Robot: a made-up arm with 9 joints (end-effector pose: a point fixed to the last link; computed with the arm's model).
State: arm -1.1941 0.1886 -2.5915 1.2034 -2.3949 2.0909 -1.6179 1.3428 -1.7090
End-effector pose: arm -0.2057 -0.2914 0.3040 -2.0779 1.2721 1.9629
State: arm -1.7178 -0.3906 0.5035 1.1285 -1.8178 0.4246 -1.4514 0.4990 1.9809
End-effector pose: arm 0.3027 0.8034 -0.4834 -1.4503 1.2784 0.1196
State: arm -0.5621 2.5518 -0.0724 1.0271 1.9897 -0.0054 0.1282 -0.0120 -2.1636
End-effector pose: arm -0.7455 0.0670 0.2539 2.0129 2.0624 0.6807
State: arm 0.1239 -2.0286 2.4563 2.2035 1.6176 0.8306 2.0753 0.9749 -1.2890
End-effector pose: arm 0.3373 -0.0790 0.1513 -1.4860 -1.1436 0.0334
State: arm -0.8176 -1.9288 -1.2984 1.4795 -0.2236 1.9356 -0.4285 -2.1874 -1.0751
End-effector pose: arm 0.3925 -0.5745 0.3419 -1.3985 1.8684 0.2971
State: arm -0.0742 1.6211 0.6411 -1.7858 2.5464 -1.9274 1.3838 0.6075 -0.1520
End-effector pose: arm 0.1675 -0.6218 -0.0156 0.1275 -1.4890 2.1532
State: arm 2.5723 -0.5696 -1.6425 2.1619 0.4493 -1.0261 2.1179 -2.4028 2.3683
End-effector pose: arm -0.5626 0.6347 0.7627 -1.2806 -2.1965 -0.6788
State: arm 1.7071 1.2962 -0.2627 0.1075 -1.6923 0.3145 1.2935 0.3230 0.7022
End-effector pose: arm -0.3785 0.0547 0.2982 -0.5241 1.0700 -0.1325
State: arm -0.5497 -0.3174 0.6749 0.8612 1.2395 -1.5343 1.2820 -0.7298 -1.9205
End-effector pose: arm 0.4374 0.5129 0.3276 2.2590 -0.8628 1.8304
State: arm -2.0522 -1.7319 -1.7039 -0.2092 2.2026 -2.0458 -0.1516 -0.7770 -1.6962
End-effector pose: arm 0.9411 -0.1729 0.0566 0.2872 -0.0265 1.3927
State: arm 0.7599 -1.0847 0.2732 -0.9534 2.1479 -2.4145 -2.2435 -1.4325 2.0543
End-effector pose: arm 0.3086 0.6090 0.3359 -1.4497 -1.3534 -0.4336
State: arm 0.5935 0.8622 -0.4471 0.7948 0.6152 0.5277 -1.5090 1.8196 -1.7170
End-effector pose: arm 0.4115 -0.4431 0.4009 -0.0121 1.0967 -1.3725
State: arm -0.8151 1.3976 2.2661 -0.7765 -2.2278 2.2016 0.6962 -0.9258 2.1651
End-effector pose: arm 0.6956 0.4296 0.2311 1.1458 1.5139 -0.9383
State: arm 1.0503 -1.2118 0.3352 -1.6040 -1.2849 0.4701 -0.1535 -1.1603 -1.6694
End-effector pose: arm -0.6325 -0.4288 -0.0163 0.6626 2.2164 1.5181
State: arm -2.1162 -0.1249 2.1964 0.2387 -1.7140 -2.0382 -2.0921 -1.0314 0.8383
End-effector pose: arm -0.8397 -0.0984 -0.0220 -2.2487 0.7084 1.4639
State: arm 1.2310 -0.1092 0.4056 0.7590 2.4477 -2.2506 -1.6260 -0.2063 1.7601
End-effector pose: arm 0.7669 -0.0523 0.3076 0.3873 1.0278 0.2914
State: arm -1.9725 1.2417 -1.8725 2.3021 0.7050 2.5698 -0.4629 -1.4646 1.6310
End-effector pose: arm 0.9075 0.3214 0.2386 1.1879 1.9208 -0.9761
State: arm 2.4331 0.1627 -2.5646 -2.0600 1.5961 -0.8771 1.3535 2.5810 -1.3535
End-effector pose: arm -0.5246 -0.3862 0.6642 -1.6613 -1.0466 0.9670
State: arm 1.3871 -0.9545 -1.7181 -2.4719 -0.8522 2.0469 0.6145 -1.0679 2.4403
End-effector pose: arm 0.7007 0.0529 0.6318 2.3778 1.5593 0.3055
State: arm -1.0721 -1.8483 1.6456 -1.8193 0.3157 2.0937 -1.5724 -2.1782 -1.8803
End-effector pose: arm 0.8835 0.4389 -0.0649 2.5053 -0.1377 0.2527
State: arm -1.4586 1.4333 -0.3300 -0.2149 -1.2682 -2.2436 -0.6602 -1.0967 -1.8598
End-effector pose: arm 0.6191 0.1749 -0.3280 1.7512 -1.7927 -1.4420
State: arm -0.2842 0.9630 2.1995 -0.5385 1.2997 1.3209 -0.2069 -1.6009 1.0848
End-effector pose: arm 0.0871 -0.5377 0.5579 -0.0983 1.1672 2.1818
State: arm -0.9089 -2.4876 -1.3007 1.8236 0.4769 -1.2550 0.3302 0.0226 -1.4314
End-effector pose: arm -0.1587 -0.5999 -0.1326 -1.1348 -2.1974 -0.0844
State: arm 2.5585 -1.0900 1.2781 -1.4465 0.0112 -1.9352 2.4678 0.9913 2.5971
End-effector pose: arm -0.3948 0.6394 0.4828 2.1516 1.3744 1.6284
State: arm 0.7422 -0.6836 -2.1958 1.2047 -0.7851 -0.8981 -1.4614 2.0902 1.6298
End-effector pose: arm -0.5065 -0.1573 0.0976 0.7818 0.2505 -2.6384
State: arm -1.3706 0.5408 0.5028 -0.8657 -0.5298 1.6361 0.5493 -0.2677 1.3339
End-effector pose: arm 0.8328 0.1007 0.4907 -1.1888 -1.8695 -1.3940
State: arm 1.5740 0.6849 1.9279 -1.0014 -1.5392 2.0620 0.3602 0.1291 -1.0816
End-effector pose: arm -0.3016 -0.9487 0.4701 0.2126 3.0153 -0.7156
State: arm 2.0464 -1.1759 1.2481 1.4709 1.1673 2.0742 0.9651 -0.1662 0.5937
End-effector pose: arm 0.1671 0.0161 -0.1030 0.1632 -2.8133 0.3874
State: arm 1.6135 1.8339 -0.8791 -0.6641 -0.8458 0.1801 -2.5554 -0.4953 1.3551
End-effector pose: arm 0.5591 -0.4605 -0.0388 2.5857 1.1626 0.1522
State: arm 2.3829 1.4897 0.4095 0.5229 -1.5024 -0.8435 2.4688 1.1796 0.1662
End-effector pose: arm -0.4855 -0.1492 0.6996 2.2880 -1.5026 1.4188
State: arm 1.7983 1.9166 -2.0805 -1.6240 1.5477 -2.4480 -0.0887 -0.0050 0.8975
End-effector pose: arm 0.4053 0.3726 1.2742 0.6380 0.5848 0.0989
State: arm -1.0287 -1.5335 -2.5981 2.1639 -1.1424 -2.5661 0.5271 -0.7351 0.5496
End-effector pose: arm 0.4522 0.3509 0.8202 0.9191 1.7948 0.4340
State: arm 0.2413 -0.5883 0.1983 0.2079 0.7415 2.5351 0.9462 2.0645 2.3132
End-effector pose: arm -0.0661 0.0896 0.2765 -0.3207 -1.5450 -0.4874
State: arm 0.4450 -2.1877 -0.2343 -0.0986 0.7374 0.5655 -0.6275 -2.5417 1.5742
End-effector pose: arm 0.1441 0.0567 0.0716 -2.3844 -0.8727 1.8242
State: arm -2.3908 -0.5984 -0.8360 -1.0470 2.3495 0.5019 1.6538 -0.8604 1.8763
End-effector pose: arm 0.2567 0.1173 0.3407 1.1544 0.4587 0.6911
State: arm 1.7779 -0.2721 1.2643 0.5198 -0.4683 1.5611 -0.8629 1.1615 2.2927
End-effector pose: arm -0.3686 0.1465 -0.0199 -1.0297 -1.7158 -0.1137
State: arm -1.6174 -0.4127 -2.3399 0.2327 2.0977 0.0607 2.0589 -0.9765 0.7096
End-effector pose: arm 0.2228 -0.3468 0.0812 2.4554 -0.4831 0.3121
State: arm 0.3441 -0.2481 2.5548 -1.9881 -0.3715 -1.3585 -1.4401 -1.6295 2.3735
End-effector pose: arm 0.7794 -0.2940 1.2519 0.5440 -1.1939 -0.0386
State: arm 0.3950 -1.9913 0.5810 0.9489 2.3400 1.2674 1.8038 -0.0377 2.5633
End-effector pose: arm -0.1520 0.0090 0.1939 0.8717 -1.4131 0.1049
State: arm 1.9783 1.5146 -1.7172 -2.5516 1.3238 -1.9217 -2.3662 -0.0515 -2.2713
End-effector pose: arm -0.0994 0.5227 0.5352 1.1311 -1.0798 -2.5261
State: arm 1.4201 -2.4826 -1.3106 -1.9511 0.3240 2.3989 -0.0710 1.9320 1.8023
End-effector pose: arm -0.0449 -0.0632 -0.1159 0.3553 -2.6801 -0.2378
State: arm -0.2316 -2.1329 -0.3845 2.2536 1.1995 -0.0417 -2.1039 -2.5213 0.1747
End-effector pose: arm 0.0076 0.2877 -0.5765 -0.0323 0.1129 -0.5897
